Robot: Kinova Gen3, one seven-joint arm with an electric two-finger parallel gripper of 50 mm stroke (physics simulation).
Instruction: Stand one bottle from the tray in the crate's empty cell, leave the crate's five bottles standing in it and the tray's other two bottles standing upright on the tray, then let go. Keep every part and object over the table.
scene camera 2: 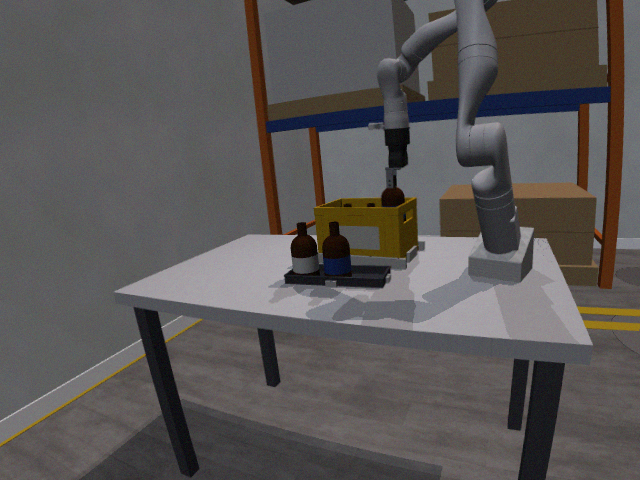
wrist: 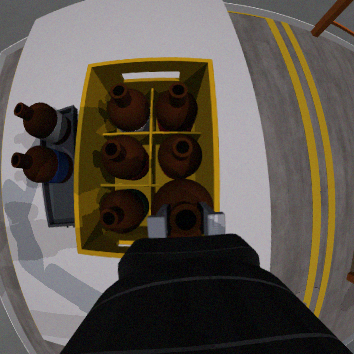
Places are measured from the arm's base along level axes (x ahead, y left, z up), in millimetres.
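Pixels of known places: gripper, fingertip midpoint: (scene camera 2: pixel 391 186) (wrist: pixel 183 213); arm's base, link origin: (scene camera 2: pixel 501 242).
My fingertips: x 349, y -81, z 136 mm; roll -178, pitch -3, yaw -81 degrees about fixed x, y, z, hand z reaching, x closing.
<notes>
Ahead of a thing's pixels: the offset from my fingertips to its top centre. "spot": to the spot under its first point. Level surfaces: height alone.
My gripper (scene camera 2: pixel 391 178) (wrist: pixel 183 213) is shut on the neck of a brown bottle @(dx -1, dy -1, dz +34 mm) (scene camera 2: pixel 392 196) (wrist: pixel 183 196). This bottle is upright, its shoulder above the rim of the yellow crate @(dx +67, dy +54, dz -41 mm) (scene camera 2: pixel 391 232) (wrist: pixel 216 125) and its lower part hidden behind the crate wall. In the wrist view it is over the lower right cell. The crate's five bottles stand in the other cells, among them one @(dx +76, dy +6, dz -53 mm) (wrist: pixel 180 156) right beside the held bottle. The tray @(spot: dx -32, dy +235, dz -211 mm) (scene camera 2: pixel 369 275) (wrist: pixel 62 210) bears two upright bottles, one with a white label @(dx +131, dy +304, dz -56 mm) (scene camera 2: pixel 303 253) (wrist: pixel 41 121) and one with a blue label @(spot: dx +18, dy +311, dz -131 mm) (scene camera 2: pixel 336 253) (wrist: pixel 42 164).
The crate stands on the white table @(dz -216 mm) (scene camera 2: pixel 206 279) (wrist: pixel 60 40), in low grey brackets @(spot: dx -82, dy +51, dz -200 mm) (scene camera 2: pixel 412 254). The tray lies along the crate's long side. My arm's base (scene camera 2: pixel 498 263) is on the table at the right. A rack (scene camera 2: pixel 263 155) and cardboard boxes (scene camera 2: pixel 516 211) stand behind the table.
</notes>
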